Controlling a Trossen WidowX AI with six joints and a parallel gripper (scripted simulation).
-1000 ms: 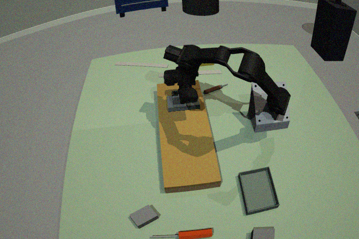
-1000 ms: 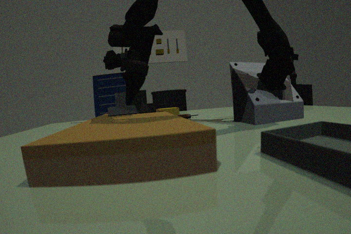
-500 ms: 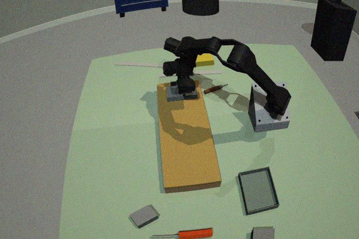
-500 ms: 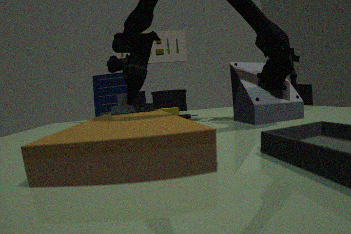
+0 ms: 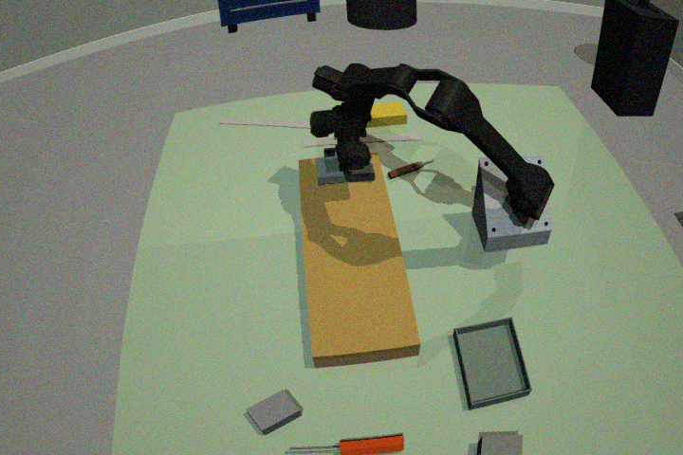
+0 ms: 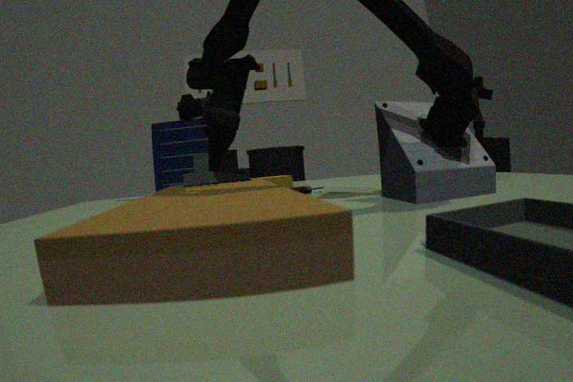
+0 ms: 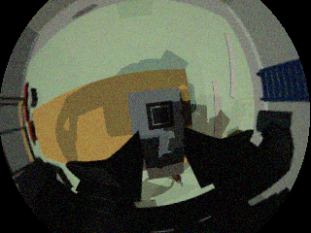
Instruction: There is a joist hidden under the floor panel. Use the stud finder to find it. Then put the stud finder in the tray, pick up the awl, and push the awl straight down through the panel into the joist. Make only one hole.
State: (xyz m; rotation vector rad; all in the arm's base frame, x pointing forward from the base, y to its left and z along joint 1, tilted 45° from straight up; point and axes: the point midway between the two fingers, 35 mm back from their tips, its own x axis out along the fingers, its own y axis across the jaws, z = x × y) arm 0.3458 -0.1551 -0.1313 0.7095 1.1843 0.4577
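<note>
Now: gripper tip 200 mm past the grey tray, 520 mm to the right of it and 50 mm above it. The rest, counted from my gripper tip: stud finder (10 mm ahead, 20 mm above); then awl (180 mm behind, 40 mm to the right, 60 mm below); then yellow block (150 mm behind, 260 mm to the right, 50 mm below).
</note>
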